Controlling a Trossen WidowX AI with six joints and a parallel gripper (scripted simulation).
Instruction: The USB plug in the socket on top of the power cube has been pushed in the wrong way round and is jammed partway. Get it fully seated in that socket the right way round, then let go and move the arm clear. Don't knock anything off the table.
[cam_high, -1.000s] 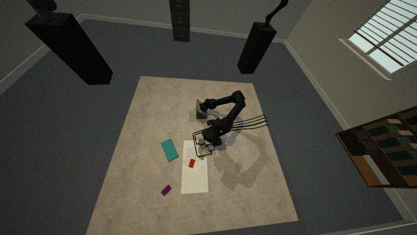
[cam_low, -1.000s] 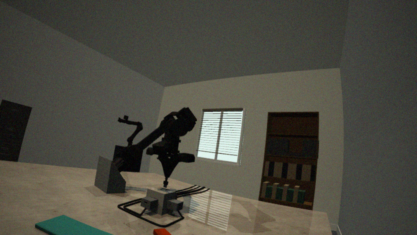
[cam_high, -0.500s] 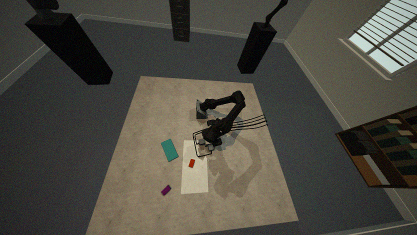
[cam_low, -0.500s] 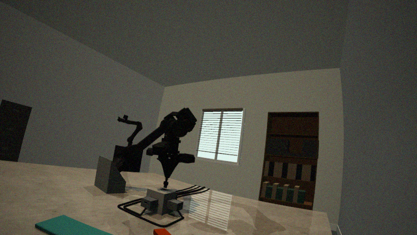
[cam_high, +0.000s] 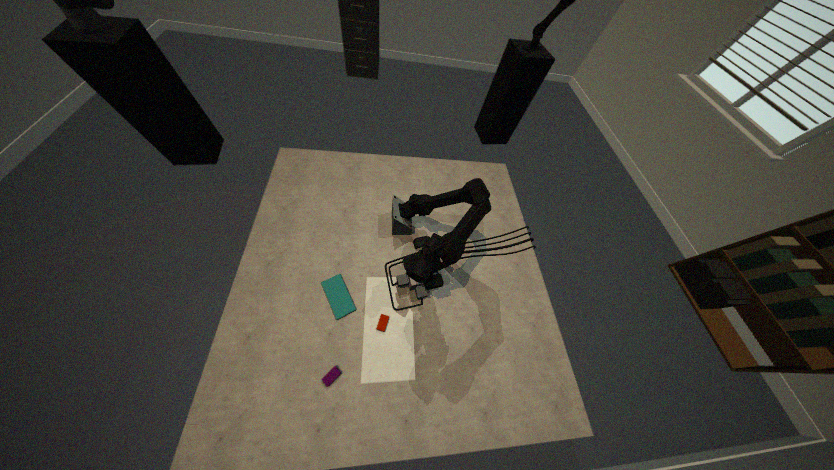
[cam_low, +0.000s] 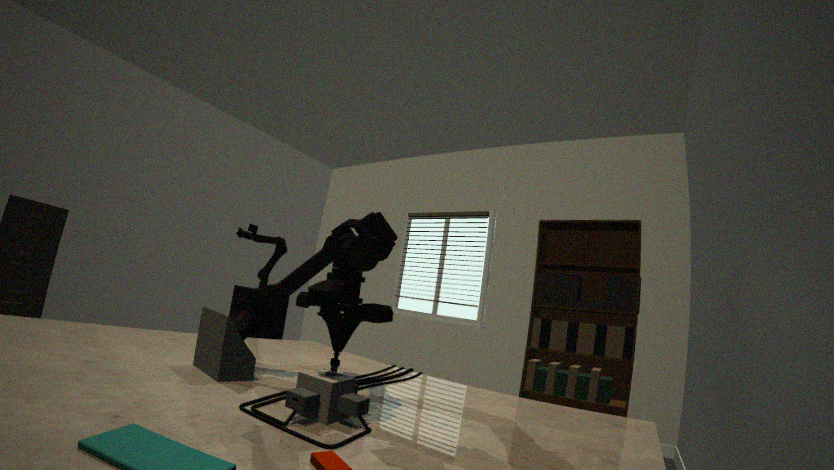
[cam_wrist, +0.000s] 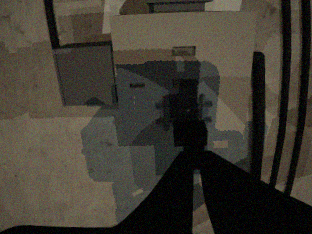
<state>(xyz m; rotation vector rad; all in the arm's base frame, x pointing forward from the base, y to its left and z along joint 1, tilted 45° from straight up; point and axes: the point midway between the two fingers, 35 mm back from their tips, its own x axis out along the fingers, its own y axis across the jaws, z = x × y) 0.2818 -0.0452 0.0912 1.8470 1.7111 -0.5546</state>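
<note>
Right now my gripper tip is 2 cm above the dark USB plug. Also, from my gripper tip: teal flat block (34 cm to the right, 12 cm below, 2 cm ahead); then purple block (36 cm to the right, 29 cm ahead, 11 cm below); then orange block (18 cm to the right, 15 cm ahead, 11 cm below).
</note>
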